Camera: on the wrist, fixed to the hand. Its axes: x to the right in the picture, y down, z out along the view.
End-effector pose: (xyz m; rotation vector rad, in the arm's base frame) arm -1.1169 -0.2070 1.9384 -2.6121 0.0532 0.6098
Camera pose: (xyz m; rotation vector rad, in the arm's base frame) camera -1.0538 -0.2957 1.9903 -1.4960 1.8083 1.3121
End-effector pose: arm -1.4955 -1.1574 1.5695 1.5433 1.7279 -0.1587
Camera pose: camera -1.5003 -1.0618 1.6429 2.5206 -0.0799 -0.1154
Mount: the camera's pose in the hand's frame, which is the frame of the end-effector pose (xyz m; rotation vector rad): 0.0290 0.0489 -0.1064 0.5055 -0.4175 1.5009
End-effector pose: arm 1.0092 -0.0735 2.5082 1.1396 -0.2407 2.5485
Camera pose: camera 0.8996 -0.0815 2.4584 -0.9823 0.3619 -1.5587
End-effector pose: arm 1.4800 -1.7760 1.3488 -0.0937 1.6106 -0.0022
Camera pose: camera 1.3698 -1.7351 1.3215 1.4035 0.9009 0.7086
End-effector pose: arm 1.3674 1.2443 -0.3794 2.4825 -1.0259 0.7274
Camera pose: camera 1.3150 1.2488 -0.2708 -1.1716 2.1348 -0.5621
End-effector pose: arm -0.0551 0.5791 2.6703 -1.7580 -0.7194 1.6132
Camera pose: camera 0.0523 0.5598 2.6189 1.3464 -1.0078 -2.4303
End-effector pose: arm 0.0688 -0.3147 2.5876 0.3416 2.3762 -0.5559
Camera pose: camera 0.0073 -0.2187 2.6271 1.7665 1.0209 -0.3668
